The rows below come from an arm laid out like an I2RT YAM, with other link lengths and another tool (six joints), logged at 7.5 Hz.
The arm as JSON. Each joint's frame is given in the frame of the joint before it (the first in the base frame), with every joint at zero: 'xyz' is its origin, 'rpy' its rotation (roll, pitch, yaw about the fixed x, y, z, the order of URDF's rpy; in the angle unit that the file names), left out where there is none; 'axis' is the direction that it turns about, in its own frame. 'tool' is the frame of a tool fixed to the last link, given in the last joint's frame.
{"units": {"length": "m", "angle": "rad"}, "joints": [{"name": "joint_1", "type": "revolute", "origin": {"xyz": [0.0, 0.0, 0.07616]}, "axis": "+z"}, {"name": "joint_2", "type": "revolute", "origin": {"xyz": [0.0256, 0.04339, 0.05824]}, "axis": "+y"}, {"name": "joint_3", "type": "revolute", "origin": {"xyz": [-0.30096, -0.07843, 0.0]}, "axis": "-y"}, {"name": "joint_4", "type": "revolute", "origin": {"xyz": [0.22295, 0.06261, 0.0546]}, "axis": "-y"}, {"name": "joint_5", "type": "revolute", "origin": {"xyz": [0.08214, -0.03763, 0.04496]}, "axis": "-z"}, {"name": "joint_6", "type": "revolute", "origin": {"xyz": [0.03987, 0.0, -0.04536]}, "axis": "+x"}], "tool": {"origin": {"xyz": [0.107, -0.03, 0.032], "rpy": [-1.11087, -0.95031, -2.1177]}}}
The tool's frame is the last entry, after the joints.
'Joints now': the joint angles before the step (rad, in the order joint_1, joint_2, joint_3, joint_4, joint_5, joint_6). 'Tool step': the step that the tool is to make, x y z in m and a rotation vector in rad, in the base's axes. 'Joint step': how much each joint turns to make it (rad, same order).
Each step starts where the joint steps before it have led.
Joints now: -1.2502, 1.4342, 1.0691, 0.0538, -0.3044, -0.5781
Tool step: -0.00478, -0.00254, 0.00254, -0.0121, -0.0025, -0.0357
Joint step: 0.0000, -0.0022, -0.0037, 0.0165, 0.0345, 0.0097
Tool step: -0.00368, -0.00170, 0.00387, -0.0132, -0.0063, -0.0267
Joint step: 0.0000, -0.0026, -0.0008, 0.0152, 0.0250, 0.0096
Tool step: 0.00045, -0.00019, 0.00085, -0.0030, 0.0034, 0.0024
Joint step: 0.0000, 0.0010, 0.0037, -0.0021, -0.0012, -0.0048
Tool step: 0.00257, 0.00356, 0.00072, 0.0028, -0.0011, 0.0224
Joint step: 0.0007, -0.0068, 0.0001, -0.0103, -0.0214, -0.0043
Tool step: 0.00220, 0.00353, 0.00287, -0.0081, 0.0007, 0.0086
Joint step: 0.0067, -0.0093, -0.0016, -0.0013, -0.0010, -0.0038
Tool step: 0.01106, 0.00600, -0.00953, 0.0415, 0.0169, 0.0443
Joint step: 0.0203, 0.0013, 0.0052, -0.0513, -0.0223, -0.0095
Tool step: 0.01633, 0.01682, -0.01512, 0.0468, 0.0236, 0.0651
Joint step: 0.0415, -0.0188, -0.0273, -0.0477, -0.0204, -0.0136
